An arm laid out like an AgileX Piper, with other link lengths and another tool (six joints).
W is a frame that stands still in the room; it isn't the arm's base.
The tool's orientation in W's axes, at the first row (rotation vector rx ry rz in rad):
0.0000, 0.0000, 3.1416
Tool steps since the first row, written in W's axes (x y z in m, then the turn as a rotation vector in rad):
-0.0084, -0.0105, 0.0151, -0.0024, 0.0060, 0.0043
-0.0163, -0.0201, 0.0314, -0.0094, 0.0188, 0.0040
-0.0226, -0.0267, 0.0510, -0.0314, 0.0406, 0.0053
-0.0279, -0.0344, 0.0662, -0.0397, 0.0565, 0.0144
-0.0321, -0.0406, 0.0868, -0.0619, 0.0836, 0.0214
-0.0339, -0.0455, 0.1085, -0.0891, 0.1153, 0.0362
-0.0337, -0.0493, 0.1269, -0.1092, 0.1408, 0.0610
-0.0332, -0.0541, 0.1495, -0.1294, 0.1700, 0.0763
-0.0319, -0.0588, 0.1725, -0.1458, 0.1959, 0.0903
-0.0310, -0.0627, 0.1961, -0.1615, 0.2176, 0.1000
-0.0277, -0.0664, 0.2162, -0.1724, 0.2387, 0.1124
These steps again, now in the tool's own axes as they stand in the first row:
0.0084, 0.0105, 0.0151, 0.0024, -0.0060, 0.0043
0.0163, 0.0201, 0.0314, 0.0094, -0.0188, 0.0040
0.0226, 0.0267, 0.0510, 0.0314, -0.0406, 0.0053
0.0279, 0.0344, 0.0662, 0.0397, -0.0565, 0.0144
0.0321, 0.0406, 0.0868, 0.0619, -0.0836, 0.0214
0.0339, 0.0455, 0.1085, 0.0891, -0.1153, 0.0362
0.0337, 0.0493, 0.1269, 0.1092, -0.1408, 0.0610
0.0332, 0.0541, 0.1495, 0.1294, -0.1700, 0.0763
0.0319, 0.0588, 0.1725, 0.1458, -0.1959, 0.0903
0.0310, 0.0627, 0.1961, 0.1615, -0.2176, 0.1000
0.0277, 0.0664, 0.2162, 0.1724, -0.2387, 0.1124

